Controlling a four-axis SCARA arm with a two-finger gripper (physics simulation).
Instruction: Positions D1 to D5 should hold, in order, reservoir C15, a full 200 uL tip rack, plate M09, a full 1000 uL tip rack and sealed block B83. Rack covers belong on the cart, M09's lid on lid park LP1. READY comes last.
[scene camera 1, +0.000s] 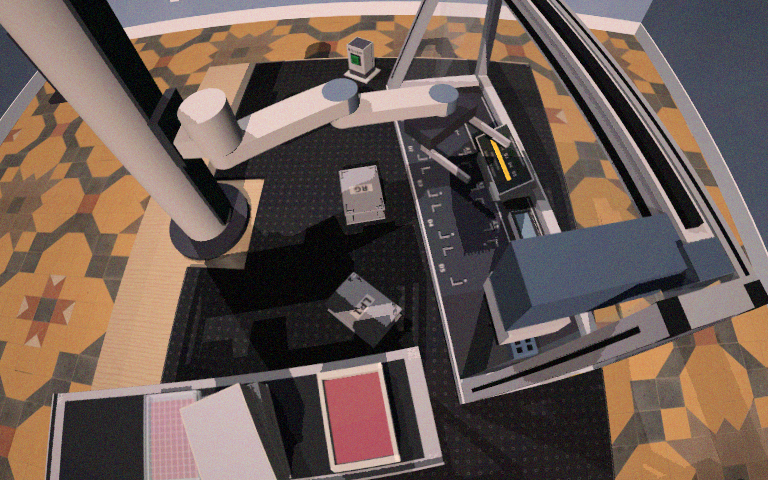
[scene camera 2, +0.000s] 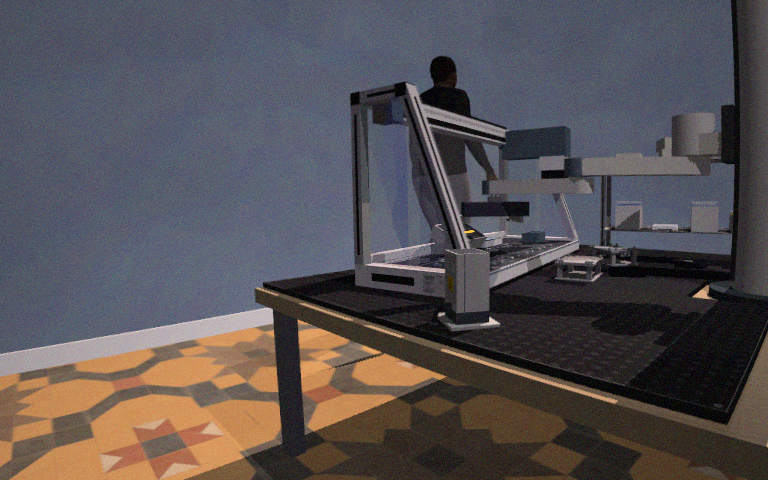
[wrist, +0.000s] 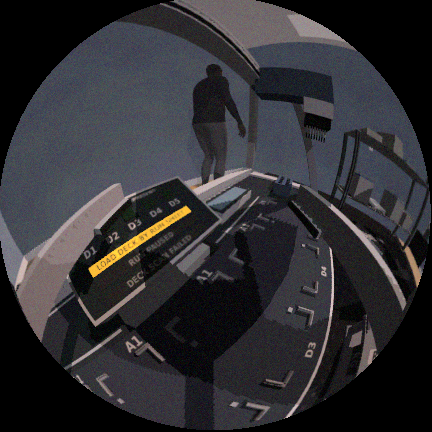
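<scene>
My gripper is open and empty, low over the deck near its screen. The screen reads "LOAD DECK BY RUN SHEET", "RUN PAUSED" and "DECK SCAN FAILED". D3 and D4 show bare corner brackets in the wrist view. Lid park LP1 stands bare on the bench. On the cart are a pink-gridded rack, a tilted-looking white box and a white-rimmed item with a red top. No labels on these are legible. C15, M09 and B83 cannot be told apart.
The blue instrument head hangs over the far deck end. The frame's beam and posts surround the deck. Stand RG and a small upright device are on the bench. A person stands behind the deck.
</scene>
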